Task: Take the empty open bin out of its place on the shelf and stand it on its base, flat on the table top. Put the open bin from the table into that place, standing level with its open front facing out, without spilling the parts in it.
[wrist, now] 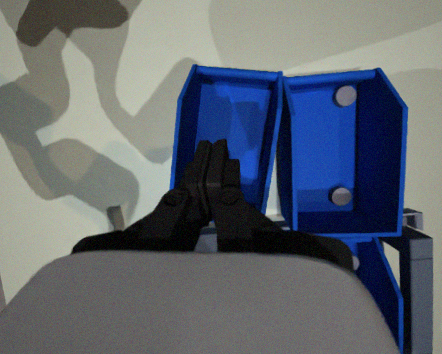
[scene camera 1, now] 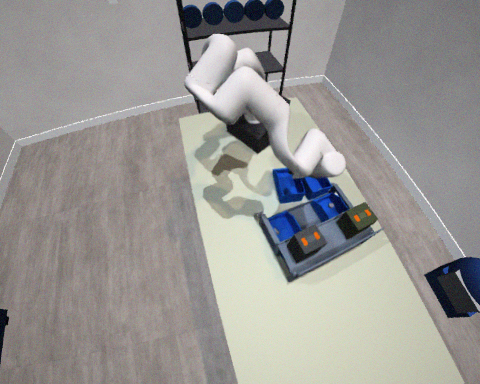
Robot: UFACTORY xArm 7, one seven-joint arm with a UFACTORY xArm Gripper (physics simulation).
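Places are measured from the arm's base along level axes (x ahead, y left, z up), in centimetres.
Pixels of known places: gripper, between the fingertips: [wrist: 216,159].
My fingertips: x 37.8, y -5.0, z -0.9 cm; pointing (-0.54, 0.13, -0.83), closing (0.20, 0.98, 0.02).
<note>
Ahead of a thing's pixels: the offset from my fingertips to its top centre. "spot": to the spot under its first point. Level surfaces: height alone.
The empty blue open bin {spot: dx +0.0, dy -0.5, dz -14.5 cm} [scene camera 1: 287,189] [wrist: 212,107] stands on its base on the table top behind the shelf. The blue bin with parts {spot: dx +7.1, dy +14.3, dz -14.6 cm} [scene camera 1: 320,187] [wrist: 318,150] stands close beside it, with two round grey parts inside; the arm partly covers it in the scene view. The grey shelf [scene camera 1: 335,251] [wrist: 421,275] has a vacant place between a left blue bin {spot: dx +14.8, dy -13.4, dz -13.8 cm} [scene camera 1: 283,227] and a right blue bin {spot: dx +17.7, dy +8.6, dz -13.8 cm} [scene camera 1: 326,209] [wrist: 380,285]. My gripper [wrist: 216,159] is shut and empty, above the empty bin in the wrist view; the arm hides it in the scene view.
A dark grey box {dx +27.5, dy -16.1, dz +7.6 cm} [scene camera 1: 313,245] and a dark green box {dx +30.4, dy +6.8, dz +5.1 cm} [scene camera 1: 356,228], both with orange marks, are on the shelf's front part. The pale table top {dz -14.8 cm} [scene camera 1: 320,325] extends around the shelf. A black rack [scene camera 1: 235,29] with blue round things stands behind the arm's base.
</note>
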